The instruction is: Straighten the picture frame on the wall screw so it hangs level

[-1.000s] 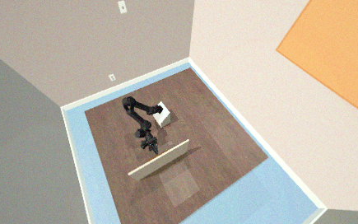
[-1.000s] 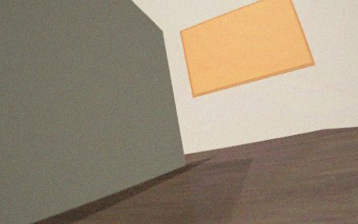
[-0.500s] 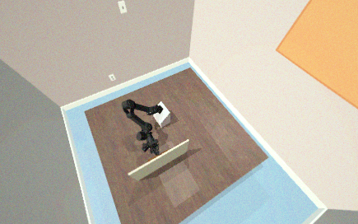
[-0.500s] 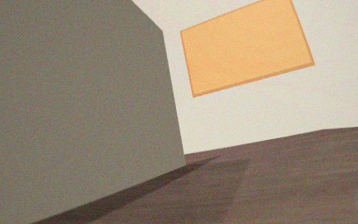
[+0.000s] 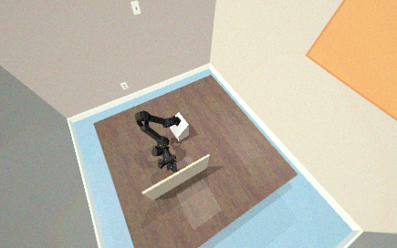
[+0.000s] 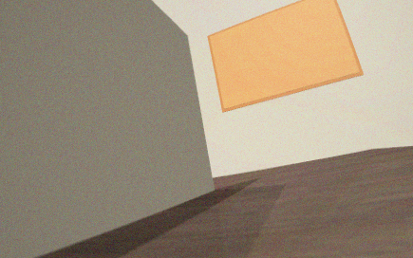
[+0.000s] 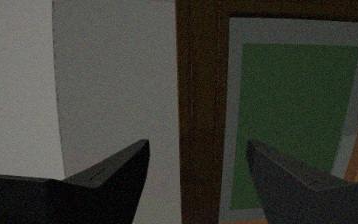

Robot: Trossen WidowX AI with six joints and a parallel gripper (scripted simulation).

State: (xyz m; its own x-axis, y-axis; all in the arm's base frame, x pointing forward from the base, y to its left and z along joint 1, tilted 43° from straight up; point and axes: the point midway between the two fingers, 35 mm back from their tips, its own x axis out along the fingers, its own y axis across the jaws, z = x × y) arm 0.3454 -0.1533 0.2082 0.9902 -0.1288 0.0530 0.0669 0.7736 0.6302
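My gripper tip is now 5 cm above the picture frame and 1 cm to the left of it. The rest, counted from my gripper tip: wall panel (6 cm below, 2 cm ahead).
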